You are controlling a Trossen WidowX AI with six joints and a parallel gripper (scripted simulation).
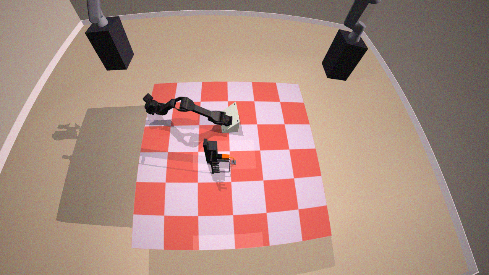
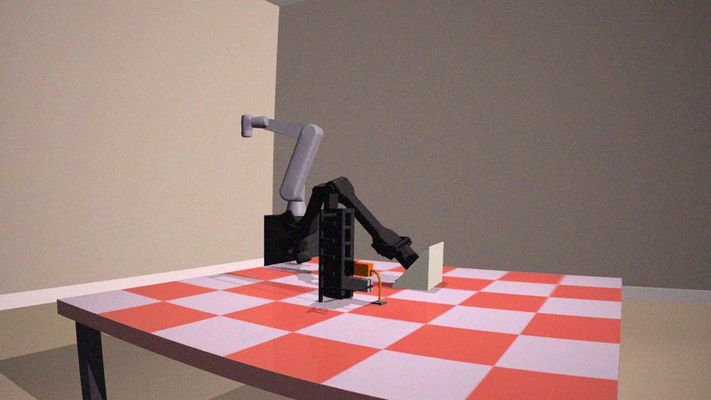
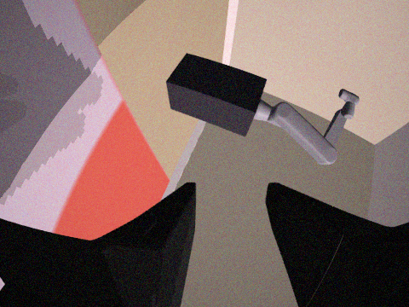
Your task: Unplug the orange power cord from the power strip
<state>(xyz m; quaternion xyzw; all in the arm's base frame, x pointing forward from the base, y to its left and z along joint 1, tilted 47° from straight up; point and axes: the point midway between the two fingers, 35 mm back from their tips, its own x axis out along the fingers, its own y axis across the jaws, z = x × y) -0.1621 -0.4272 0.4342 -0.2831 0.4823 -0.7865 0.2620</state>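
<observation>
My gripper tip is 600 mm to the right of the orange plug, 470 mm short of it and 20 mm below it. From my gripper tip the other things lie so: black power strip (520 mm to the left, 460 mm ahead, 40 mm above).
</observation>
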